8 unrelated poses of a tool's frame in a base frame.
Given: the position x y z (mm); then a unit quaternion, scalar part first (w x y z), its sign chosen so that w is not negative.
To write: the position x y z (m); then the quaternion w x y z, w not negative. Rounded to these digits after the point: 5 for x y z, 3 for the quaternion.
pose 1, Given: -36.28 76.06 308.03 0.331 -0.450 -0.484 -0.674
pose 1, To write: -0.03628 0.07606 0.30803 0.331 -0.450 -0.484 -0.674
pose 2, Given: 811.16 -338.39 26.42 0.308 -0.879 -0.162 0.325
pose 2, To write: 0.81116 -0.33839 0.02642 0.308 -0.879 -0.162 0.325
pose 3, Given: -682.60 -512.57 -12.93 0.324 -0.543 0.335 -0.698
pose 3, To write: -0.68260 -0.51257 -0.01293 0.324 -0.543 0.335 -0.698
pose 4, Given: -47.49 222.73 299.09 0.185 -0.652 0.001 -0.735
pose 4, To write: -0.04749 0.22273 0.29909 0.185 -0.652 0.001 -0.735
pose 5, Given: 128.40 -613.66 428.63 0.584 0.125 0.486 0.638
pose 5, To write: 0.12840 -0.61366 0.42863 0.584 0.125 0.486 0.638
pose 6, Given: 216.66 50.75 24.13 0.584 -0.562 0.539 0.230
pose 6, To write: 0.21666 0.05075 0.02413 0.584 -0.562 0.539 0.230
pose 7, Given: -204.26 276.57 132.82 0.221 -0.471 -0.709 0.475
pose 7, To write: -0.20426 0.27657 0.13282 0.221 -0.471 -0.709 0.475
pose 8, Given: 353.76 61.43 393.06 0.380 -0.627 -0.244 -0.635
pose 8, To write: 0.35376 0.06143 0.39306 0.380 -0.627 -0.244 -0.635
